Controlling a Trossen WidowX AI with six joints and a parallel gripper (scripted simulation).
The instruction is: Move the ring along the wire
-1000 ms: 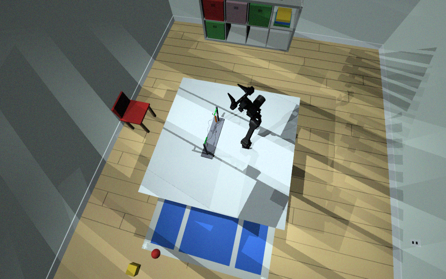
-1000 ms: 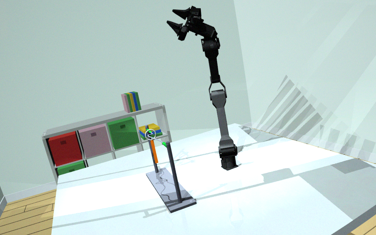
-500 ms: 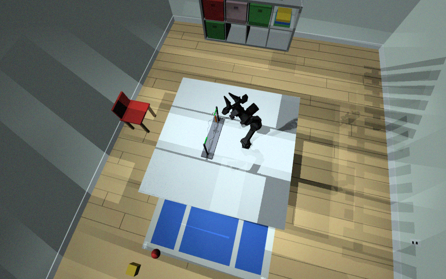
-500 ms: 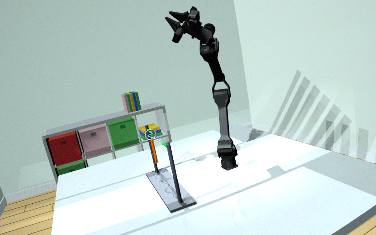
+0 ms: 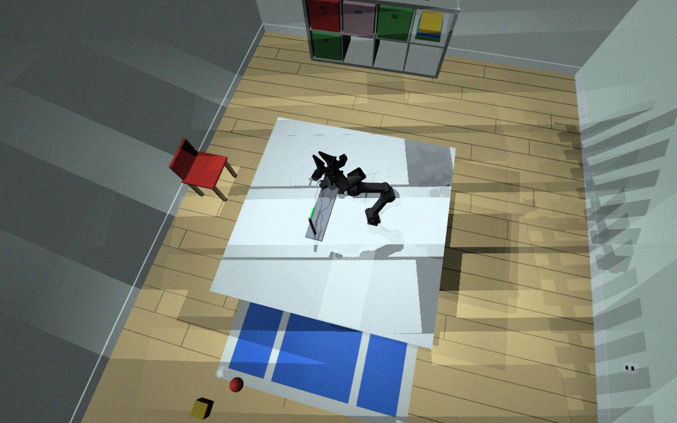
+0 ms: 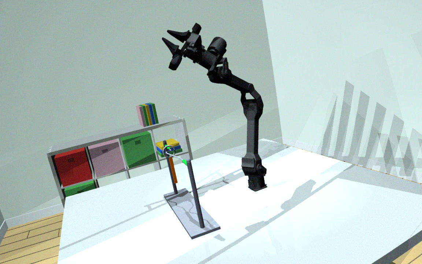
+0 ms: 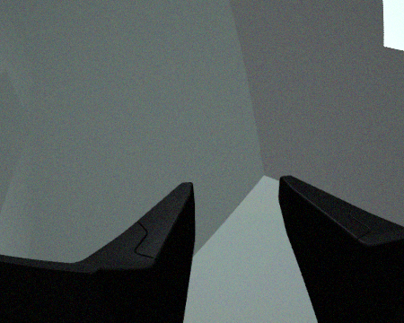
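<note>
Right now my gripper tip is 40 mm short of the rig, 40 mm to the left of it and 560 mm above it.
</note>
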